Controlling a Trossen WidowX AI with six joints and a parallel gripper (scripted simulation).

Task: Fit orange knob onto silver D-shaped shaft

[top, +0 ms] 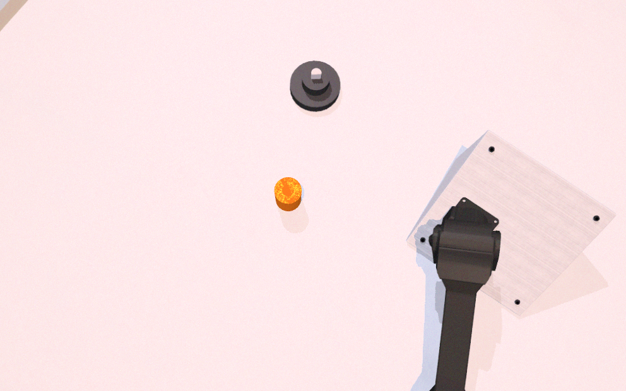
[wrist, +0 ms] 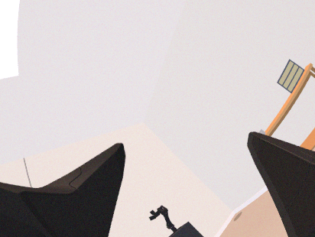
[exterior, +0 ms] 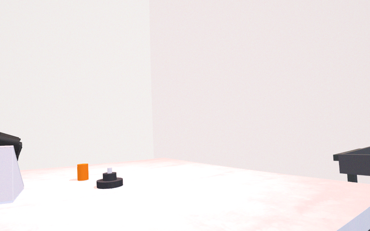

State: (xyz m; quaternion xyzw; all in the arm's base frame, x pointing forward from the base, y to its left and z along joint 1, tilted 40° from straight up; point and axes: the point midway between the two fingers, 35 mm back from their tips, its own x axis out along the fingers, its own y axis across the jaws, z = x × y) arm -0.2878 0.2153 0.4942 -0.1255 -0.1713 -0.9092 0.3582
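Now: the orange knob 56 cm ahead of my gripper tip, 37 cm to the right of it and 28 cm below it. Round my gripper tip: dark round pedestal 64 cm ahead, 55 cm to the right, 29 cm below.
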